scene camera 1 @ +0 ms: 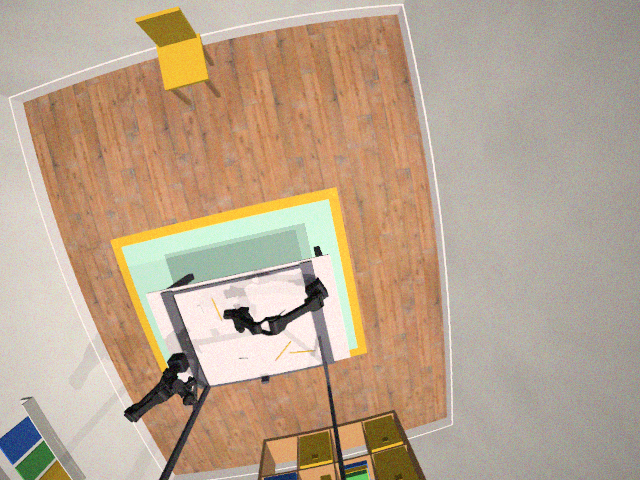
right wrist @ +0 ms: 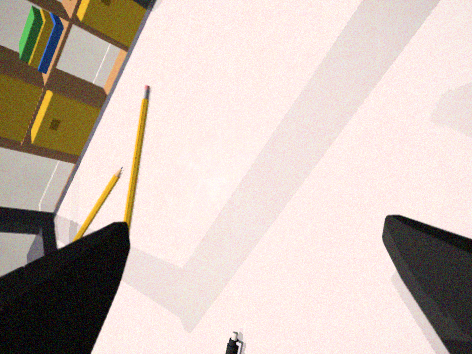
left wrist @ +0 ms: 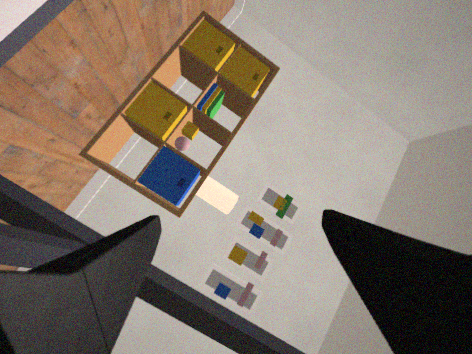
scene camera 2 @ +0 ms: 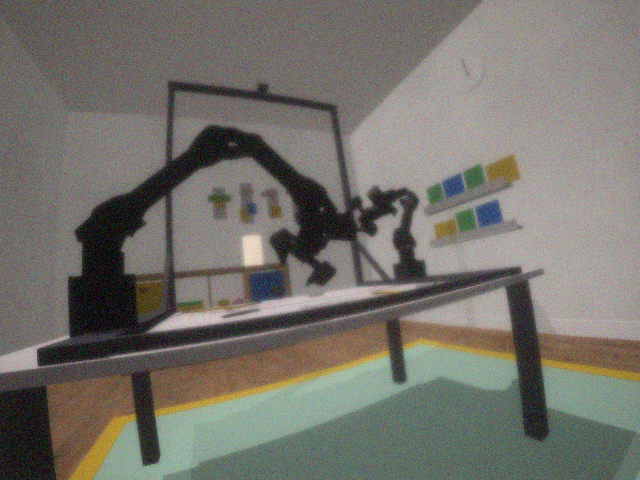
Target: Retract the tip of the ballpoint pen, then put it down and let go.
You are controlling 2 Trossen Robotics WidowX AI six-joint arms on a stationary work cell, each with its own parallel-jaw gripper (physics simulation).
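Seen in the pictures: left gripper, fingertip midpoint: (scene camera 1: 198, 401) (left wrist: 242, 220); right gripper, fingertip midpoint: (right wrist: 257, 230) (scene camera 2: 294, 275); left arm's base at its link origin: (scene camera 1: 176, 367) (scene camera 2: 408, 261); right arm's base at its link origin: (scene camera 1: 317, 294).
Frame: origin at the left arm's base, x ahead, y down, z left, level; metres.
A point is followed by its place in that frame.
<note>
A black ballpoint pen (right wrist: 231, 346) @[x 0.698, y 0.080, z 0.178 m] lies on the white table (right wrist: 300, 280) @[x 0.631, y 0.087, z 0.180 m] at the bottom edge of the right wrist view. Its push-button end and part of the clip show; the tip is out of frame. My right gripper (right wrist: 257, 230) @[x 0.589, y 0.002, z 0.192 m] (scene camera 2: 298, 270) @[x 0.589, y 0.002, z 0.192 m] is open and empty above the table. The pen is below and between its fingers in the right wrist picture. My left gripper (left wrist: 242, 220) @[x 0.211, y -0.214, z -0.107 m] (scene camera 1: 193, 391) @[x 0.211, y -0.214, z -0.107 m] (scene camera 2: 362, 215) is open and empty, raised off the left side of the table and facing the shelf and wall. I cannot make out the pen for certain in the scene views.
Two yellow pencils (right wrist: 137, 160) @[x 0.707, y 0.083, z -0.060 m] (right wrist: 100, 202) @[x 0.800, y 0.082, z -0.091 m] lie left of the pen, partly behind a finger. Another pencil (scene camera 1: 216, 308) @[x 0.358, y 0.081, z 0.328 m] and a small dark item (scene camera 1: 242, 357) @[x 0.423, y 0.079, z -0.064 m] lie on the table. Dark frame posts (scene camera 2: 169, 196) @[x 0.962, y -0.377, z -0.210 m] (scene camera 2: 343, 170) @[x 0.121, y -0.533, z -0.233 m] rise by its edge; a cubby shelf (left wrist: 117, 174) stands beyond.
</note>
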